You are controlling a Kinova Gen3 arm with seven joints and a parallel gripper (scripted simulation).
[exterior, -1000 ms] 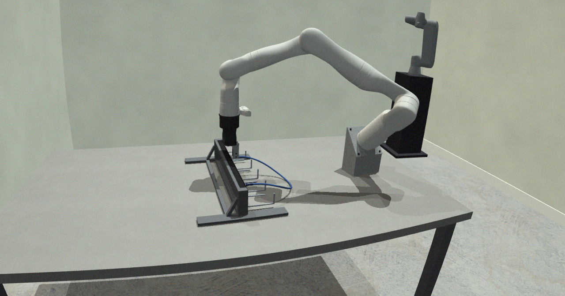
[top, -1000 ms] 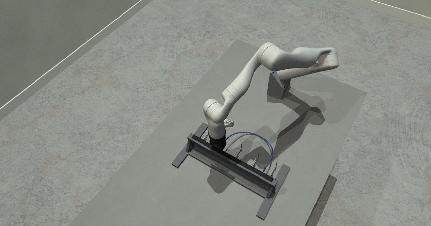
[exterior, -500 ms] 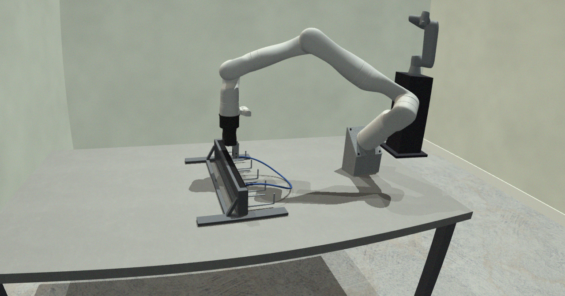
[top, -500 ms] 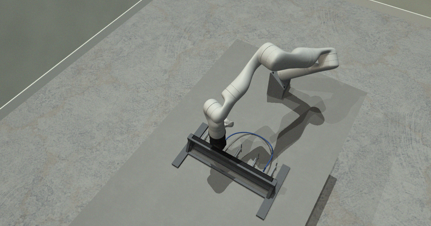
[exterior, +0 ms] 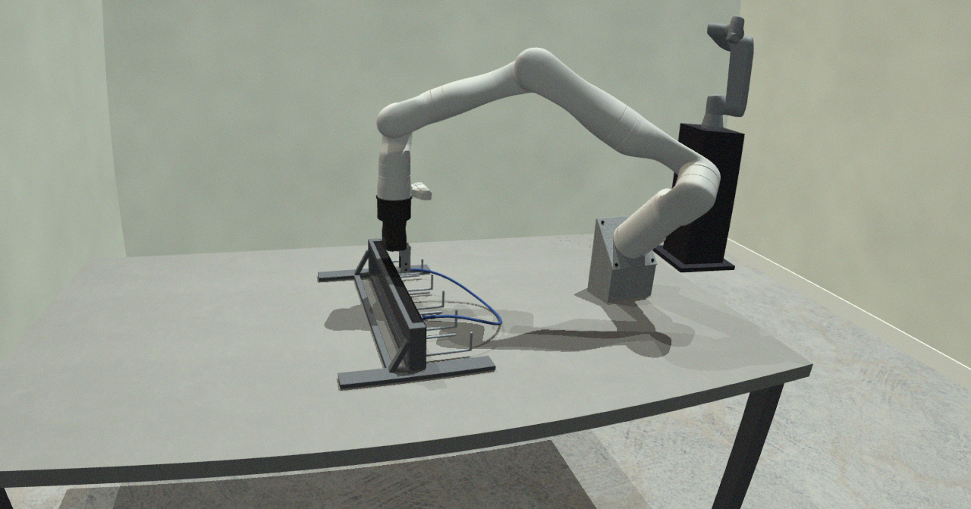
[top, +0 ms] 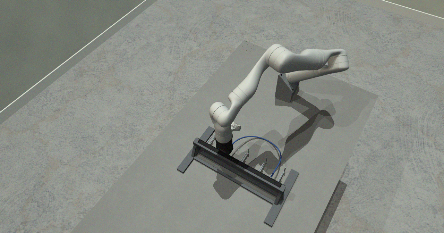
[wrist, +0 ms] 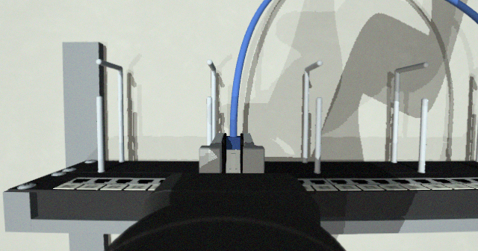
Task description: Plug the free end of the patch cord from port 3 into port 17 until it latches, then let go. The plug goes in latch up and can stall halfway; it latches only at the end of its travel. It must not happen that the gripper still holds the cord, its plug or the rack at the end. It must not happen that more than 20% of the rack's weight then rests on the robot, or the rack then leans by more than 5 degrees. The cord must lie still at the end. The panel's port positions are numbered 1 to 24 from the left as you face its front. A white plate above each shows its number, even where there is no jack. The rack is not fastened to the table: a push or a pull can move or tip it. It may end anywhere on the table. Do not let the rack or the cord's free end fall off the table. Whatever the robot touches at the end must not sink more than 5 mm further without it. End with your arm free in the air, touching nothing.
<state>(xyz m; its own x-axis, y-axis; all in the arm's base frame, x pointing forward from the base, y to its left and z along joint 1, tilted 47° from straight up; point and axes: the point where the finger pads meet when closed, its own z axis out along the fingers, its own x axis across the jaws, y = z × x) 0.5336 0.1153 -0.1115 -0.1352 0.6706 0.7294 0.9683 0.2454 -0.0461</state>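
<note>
Right now my hand is 1 cm short of the plug and 1 cm above it.
</note>
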